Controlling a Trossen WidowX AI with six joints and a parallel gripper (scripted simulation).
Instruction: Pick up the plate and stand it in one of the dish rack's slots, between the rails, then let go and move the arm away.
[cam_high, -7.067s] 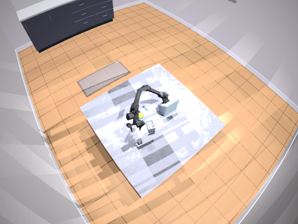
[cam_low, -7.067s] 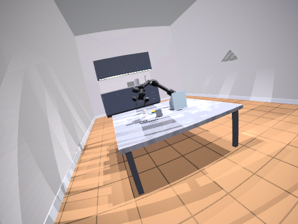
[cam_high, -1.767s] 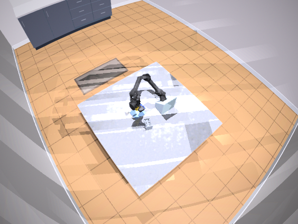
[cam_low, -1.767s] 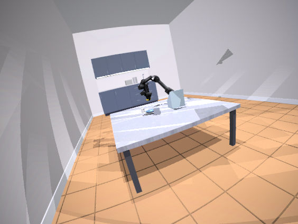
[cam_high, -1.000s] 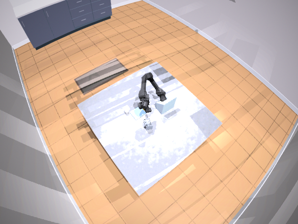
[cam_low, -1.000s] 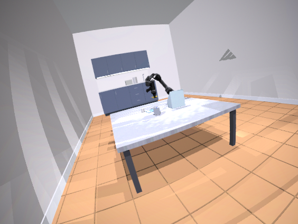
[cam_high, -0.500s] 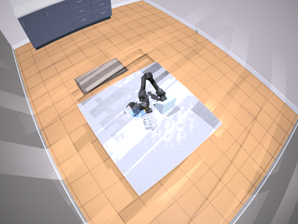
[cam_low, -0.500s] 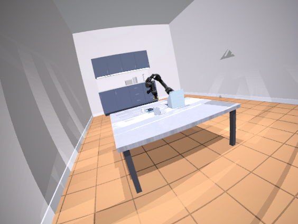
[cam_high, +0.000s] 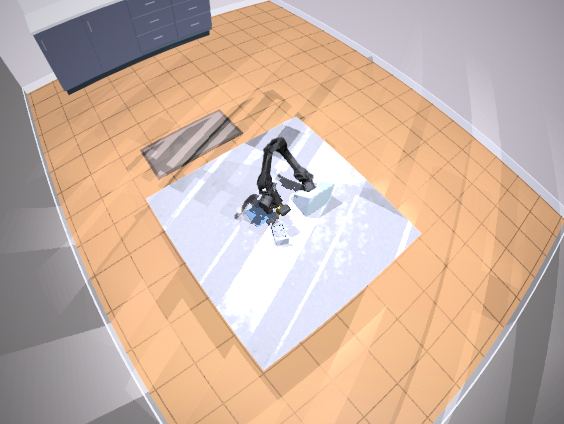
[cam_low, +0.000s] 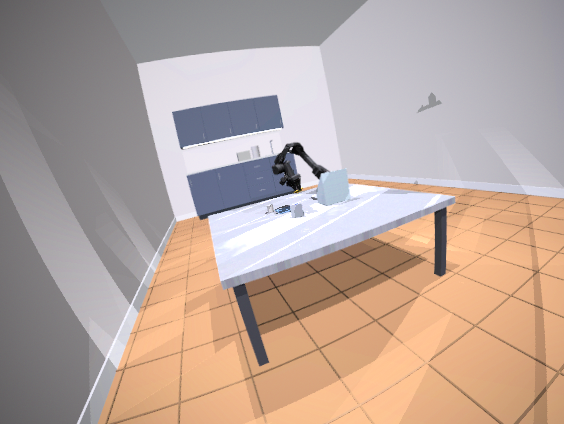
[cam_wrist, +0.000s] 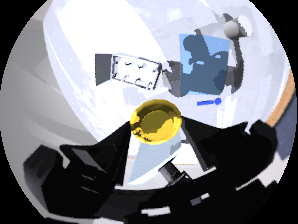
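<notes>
Now: gripper tip 60 mm short of the dish rack, 70 mm to the right of it and 100 mm above it. Also, from my gripper tip: white cup: 170 mm ahead, 190 mm to the right, 100 mm below; blue mat: 70 mm ahead, 120 mm to the right, 120 mm below; yellow plate: 10 mm above.
</notes>
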